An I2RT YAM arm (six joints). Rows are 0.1 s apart.
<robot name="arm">
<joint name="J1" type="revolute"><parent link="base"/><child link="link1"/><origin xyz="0 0 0.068"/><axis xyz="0 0 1"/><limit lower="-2.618" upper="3.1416"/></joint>
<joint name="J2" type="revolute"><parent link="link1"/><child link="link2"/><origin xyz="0.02 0.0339 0.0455"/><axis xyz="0 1 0"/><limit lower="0" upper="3.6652"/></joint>
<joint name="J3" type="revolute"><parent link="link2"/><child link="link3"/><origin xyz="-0.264 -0.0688 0"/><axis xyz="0 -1 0"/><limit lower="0" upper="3.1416"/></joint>
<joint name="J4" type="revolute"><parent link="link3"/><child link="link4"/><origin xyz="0.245 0.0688 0.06"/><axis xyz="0 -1 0"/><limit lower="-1.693" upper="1.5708"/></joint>
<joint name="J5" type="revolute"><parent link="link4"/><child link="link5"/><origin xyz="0.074 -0.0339 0.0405"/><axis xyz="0 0 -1"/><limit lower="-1.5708" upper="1.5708"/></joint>
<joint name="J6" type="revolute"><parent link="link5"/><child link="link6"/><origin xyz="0.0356 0 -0.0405"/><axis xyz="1 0 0"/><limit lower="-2.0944" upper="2.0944"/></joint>
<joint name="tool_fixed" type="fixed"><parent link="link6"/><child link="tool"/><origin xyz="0 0 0" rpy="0 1.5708 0"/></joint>
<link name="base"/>
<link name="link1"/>
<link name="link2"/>
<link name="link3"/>
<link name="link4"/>
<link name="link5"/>
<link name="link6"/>
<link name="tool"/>
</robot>
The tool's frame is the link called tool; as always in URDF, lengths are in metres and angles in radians.
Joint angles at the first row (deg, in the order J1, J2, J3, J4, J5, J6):
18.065 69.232 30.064 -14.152 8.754 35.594
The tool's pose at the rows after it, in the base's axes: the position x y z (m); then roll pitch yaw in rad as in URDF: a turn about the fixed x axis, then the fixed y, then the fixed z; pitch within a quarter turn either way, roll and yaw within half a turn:
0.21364 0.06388 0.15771 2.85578 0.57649 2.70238
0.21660 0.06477 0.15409 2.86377 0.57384 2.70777
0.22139 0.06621 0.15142 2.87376 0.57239 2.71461
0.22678 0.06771 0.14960 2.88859 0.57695 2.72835
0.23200 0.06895 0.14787 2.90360 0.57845 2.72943
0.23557 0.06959 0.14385 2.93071 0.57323 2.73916
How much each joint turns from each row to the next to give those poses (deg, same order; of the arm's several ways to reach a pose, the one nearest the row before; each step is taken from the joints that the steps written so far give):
-0.022 2.250 -0.044 1.136 0.021 -0.088
-0.001 1.487 0.109 1.028 0.109 -0.154
0.002 1.858 0.635 0.873 0.198 -0.238
-0.001 1.815 0.831 0.809 0.393 -0.678
0.001 1.770 0.940 0.415 0.722 0.000
-0.001 1.816 0.590 0.176 0.808 -0.197

